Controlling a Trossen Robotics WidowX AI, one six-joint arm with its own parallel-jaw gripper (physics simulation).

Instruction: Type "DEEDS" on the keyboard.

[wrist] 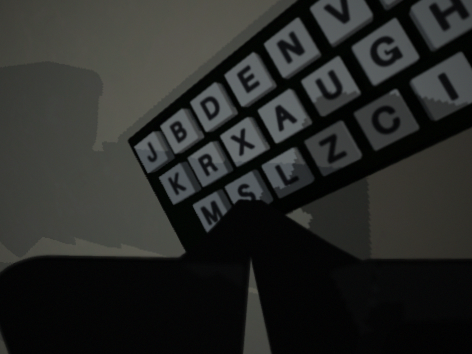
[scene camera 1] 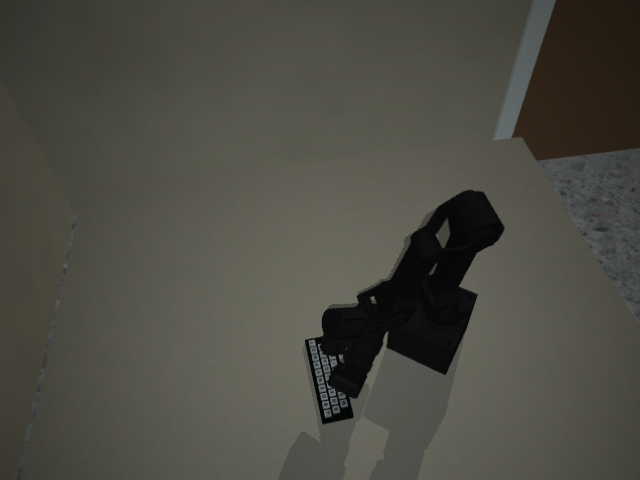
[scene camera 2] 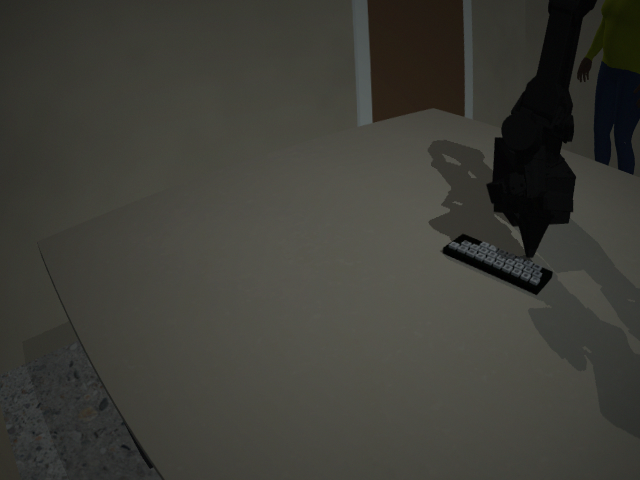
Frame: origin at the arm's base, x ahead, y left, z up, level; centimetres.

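Seen in the pictures: gripper, between the fingertips: (wrist: 248,211) (scene camera 2: 529,257); arm's base, origin of its link: (scene camera 1: 443,314) (scene camera 2: 545,157).
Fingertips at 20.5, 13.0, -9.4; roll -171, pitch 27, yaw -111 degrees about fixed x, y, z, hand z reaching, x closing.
Pixels of each thing's middle, then the offset from my fingertips to it, as dx, dy, dz. Level surfaces: height alone.
- black keyboard, middle of its body: (wrist: 344,81) (scene camera 2: 498,261) (scene camera 1: 328,376) +3.4, -4.2, -1.5
- D key, middle of its body: (wrist: 213,107) +4.2, +0.6, -0.9
- E key, middle of its body: (wrist: 250,80) +4.6, -1.1, -0.9
- S key, middle of its body: (wrist: 248,193) +0.5, +0.2, -0.9
- M key, middle of its body: (wrist: 214,211) +0.1, +2.0, -0.9
- beige table, height of its surface: dz -2.3
A black keyboard (scene camera 1: 338,417) (scene camera 2: 491,270) (wrist: 172,227) with white letter keys lies flat on the table. In the wrist view the D key (wrist: 212,106) and the E key (wrist: 249,80) stand in the far row, uncovered. The S key (wrist: 246,187) is in the near row, and its lower part is hidden by the fingertips. My gripper (scene camera 2: 529,255) (wrist: 248,211) is shut with nothing between its fingers. Its tips are at the S key, beside the M key (wrist: 210,212); whether they touch the S key I cannot tell. In scene camera 1 the arm hides the fingertips and part of the keyboard.
The keyboard rests on a beige table (scene camera 1: 206,310) (scene camera 2: 284,310). The arm's base (scene camera 1: 429,335) stands beside the keyboard's near side. Dark arm shadows fall across the table. A person (scene camera 2: 617,77) in a green top stands beyond the table, near a brown door (scene camera 2: 416,56).
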